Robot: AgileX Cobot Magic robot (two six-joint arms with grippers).
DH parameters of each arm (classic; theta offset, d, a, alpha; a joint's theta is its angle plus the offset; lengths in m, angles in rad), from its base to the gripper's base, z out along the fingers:
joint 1: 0 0.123 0 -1.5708
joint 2: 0.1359 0 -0.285 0
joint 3: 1.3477 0 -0.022 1.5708
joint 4: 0 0.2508 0 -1.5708
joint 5: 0 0 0.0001 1.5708
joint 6: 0 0.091 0 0
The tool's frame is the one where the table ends.
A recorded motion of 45 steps. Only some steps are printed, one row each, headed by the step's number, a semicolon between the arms.
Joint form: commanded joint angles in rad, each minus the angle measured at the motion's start. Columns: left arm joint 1, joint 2, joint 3, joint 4, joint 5, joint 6; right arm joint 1, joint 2, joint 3, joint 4, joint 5, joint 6.
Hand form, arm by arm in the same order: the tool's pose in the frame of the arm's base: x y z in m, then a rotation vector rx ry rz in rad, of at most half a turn. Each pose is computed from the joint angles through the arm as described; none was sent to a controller.
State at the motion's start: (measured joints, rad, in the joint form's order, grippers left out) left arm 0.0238 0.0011 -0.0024 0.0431 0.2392 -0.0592; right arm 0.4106 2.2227 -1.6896 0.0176 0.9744 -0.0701
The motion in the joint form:
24: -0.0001 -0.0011 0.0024 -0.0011 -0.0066 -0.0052; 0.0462 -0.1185 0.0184 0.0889 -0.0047 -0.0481
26: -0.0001 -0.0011 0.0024 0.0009 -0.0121 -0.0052; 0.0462 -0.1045 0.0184 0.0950 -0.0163 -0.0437
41: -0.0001 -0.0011 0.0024 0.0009 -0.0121 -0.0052; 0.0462 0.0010 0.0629 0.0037 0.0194 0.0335
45: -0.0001 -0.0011 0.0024 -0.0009 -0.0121 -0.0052; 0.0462 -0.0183 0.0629 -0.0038 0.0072 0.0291
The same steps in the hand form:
24: 0.0555 0.0022 0.1921 -0.0477 1.7153 0.0084; 0.3943 0.2027 0.1945 -0.7538 2.7999 0.1993
26: 0.0556 0.0022 0.1926 -0.0460 1.7099 0.0101; 0.3959 0.2039 0.1886 -0.7427 2.8060 0.2065
41: 0.0556 0.0022 0.1926 -0.0460 1.7099 0.0101; 0.3923 0.1946 0.1299 -0.7355 2.9902 0.0490
45: 0.0556 0.0022 0.1926 -0.0472 1.7099 0.0084; 0.3933 0.1945 0.1384 -0.7401 2.9558 0.0487

